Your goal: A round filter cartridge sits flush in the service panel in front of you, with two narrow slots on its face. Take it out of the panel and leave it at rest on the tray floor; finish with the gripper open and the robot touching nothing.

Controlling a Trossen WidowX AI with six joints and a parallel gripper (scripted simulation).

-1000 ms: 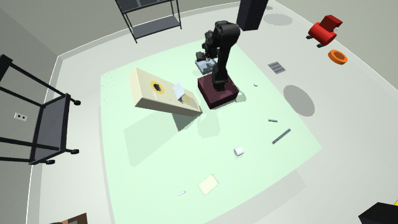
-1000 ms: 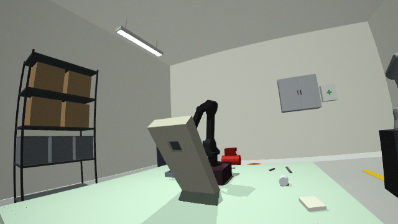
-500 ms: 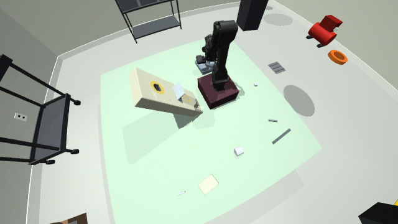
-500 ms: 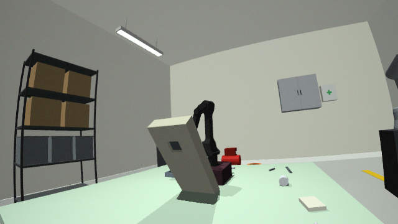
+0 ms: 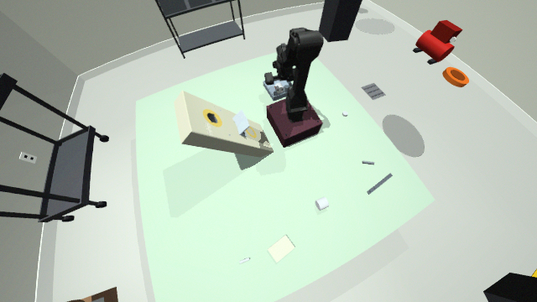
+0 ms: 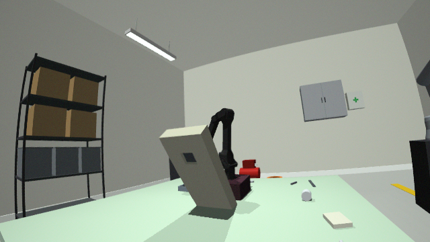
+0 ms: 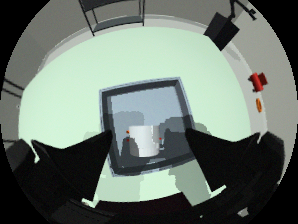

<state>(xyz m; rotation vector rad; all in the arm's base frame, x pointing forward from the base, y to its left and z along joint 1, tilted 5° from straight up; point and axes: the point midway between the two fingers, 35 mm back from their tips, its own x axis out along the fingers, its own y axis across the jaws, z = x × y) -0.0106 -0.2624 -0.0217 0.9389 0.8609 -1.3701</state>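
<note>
The round filter cartridge is 3 cm below my gripper tip, 1 cm to the left of it and 1 cm ahead of it. Round my gripper tip: small white pin 82 cm to the left, 39 cm ahead, 6 cm below; then blue-grey tray 5 cm below, 1 cm to the right; then cream pad 81 cm to the left, 24 cm ahead, 5 cm below.
</note>
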